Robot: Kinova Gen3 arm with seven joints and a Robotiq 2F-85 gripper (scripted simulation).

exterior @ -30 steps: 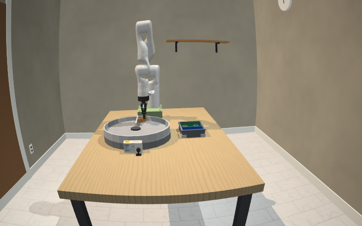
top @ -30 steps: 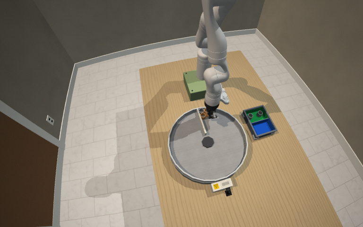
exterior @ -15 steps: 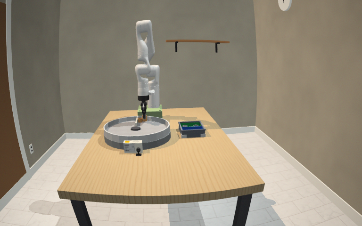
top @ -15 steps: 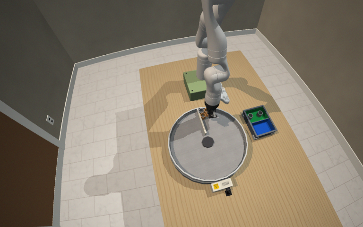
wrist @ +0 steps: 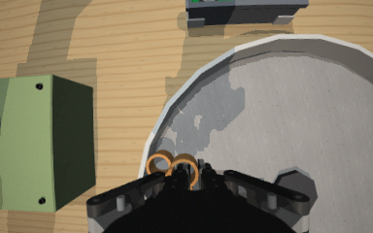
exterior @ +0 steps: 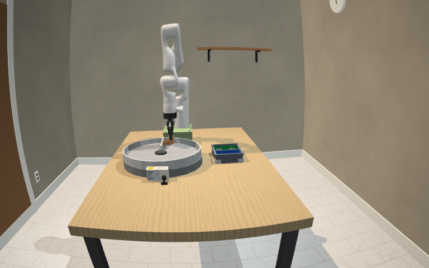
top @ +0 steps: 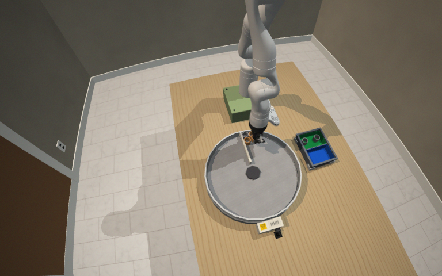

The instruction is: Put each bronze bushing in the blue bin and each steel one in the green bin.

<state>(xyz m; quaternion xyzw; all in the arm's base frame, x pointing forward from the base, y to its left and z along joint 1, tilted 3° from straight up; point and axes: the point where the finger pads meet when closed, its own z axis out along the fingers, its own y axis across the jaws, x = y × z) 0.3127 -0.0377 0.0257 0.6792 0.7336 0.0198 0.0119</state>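
My gripper is now 7 cm short of the blue bin, 30 cm to the right of it and 8 cm above it. Round my hand: turntable (14 cm ahead, 4 cm to the right, 5 cm below).
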